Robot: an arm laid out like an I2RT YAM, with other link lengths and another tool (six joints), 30 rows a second.
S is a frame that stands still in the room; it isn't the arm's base.
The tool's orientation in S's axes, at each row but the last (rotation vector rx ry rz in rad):
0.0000 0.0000 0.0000
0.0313 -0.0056 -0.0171
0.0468 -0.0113 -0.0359
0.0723 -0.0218 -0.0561
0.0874 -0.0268 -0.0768
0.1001 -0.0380 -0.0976
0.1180 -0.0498 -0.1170
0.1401 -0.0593 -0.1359
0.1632 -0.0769 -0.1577
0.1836 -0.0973 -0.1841
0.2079 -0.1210 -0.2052
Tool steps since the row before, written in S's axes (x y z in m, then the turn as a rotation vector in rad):
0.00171 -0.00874 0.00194 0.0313 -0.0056 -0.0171
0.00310 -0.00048 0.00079 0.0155 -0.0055 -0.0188
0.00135 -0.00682 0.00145 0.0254 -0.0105 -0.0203
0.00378 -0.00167 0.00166 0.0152 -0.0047 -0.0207
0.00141 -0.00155 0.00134 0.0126 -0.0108 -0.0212
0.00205 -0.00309 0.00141 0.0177 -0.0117 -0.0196
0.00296 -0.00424 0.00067 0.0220 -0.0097 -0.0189
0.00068 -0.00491 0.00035 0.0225 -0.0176 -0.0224
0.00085 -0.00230 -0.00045 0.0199 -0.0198 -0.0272
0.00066 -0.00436 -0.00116 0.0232 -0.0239 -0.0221
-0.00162 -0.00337 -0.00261 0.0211 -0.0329 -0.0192
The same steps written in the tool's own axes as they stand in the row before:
0.00171 -0.00874 0.00194 0.0313 -0.0056 -0.0171
0.00311 -0.00040 0.00079 0.0155 -0.0058 -0.0187
0.00161 -0.00669 0.00175 0.0255 -0.0105 -0.0201
0.00390 -0.00133 0.00168 0.0150 -0.0053 -0.0207
0.00156 -0.00131 0.00143 0.0129 -0.0116 -0.0206
0.00239 -0.00272 0.00162 0.0181 -0.0119 -0.0191
0.00347 -0.00377 0.00098 0.0222 -0.0093 -0.0189
0.00137 -0.00468 0.00096 0.0236 -0.0175 -0.0213
0.00118 -0.00219 -0.00016 0.0211 -0.0209 -0.0254
0.00138 -0.00432 -0.00046 0.0255 -0.0233 -0.0201
-0.00111 -0.00410 -0.00166 0.0257 -0.0317 -0.0153

